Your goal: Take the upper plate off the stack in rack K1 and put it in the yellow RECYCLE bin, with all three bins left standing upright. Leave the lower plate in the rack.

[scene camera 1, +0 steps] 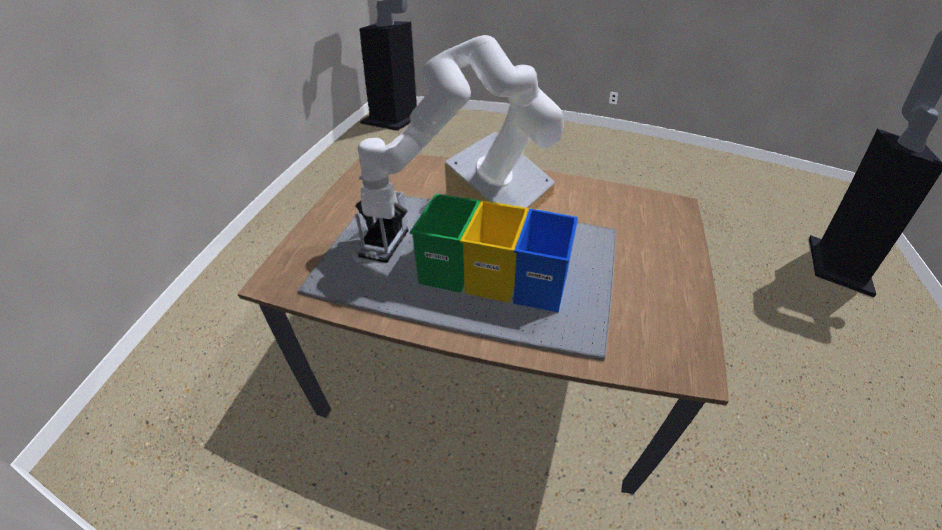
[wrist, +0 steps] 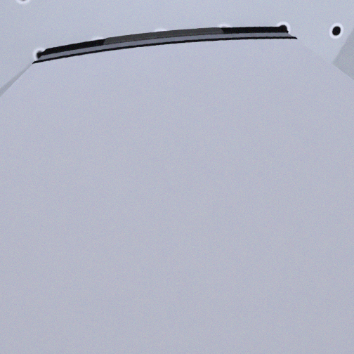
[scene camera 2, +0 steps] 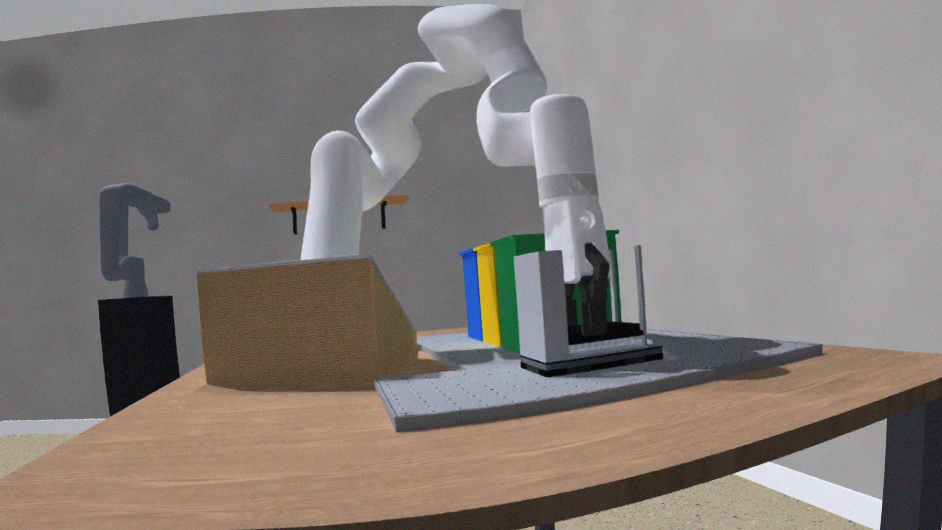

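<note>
Rack K1 stands upright left of the bins in scene camera 1. My gripper points down inside the rack, its fingers wide apart and low at the black upper plate; it looks shut on that plate, which sits level in the rack. The contact is partly hidden by the rack. I cannot clearly tell the lower plate from the rack's base. The yellow RECYCLE bin stands upright between the green bin and the blue bin, both upright.
The rack and bins stand on a grey perforated board on the wooden table. The green bin is the one nearest the rack. The arm's angled base block stands behind the bins in scene camera 1.
</note>
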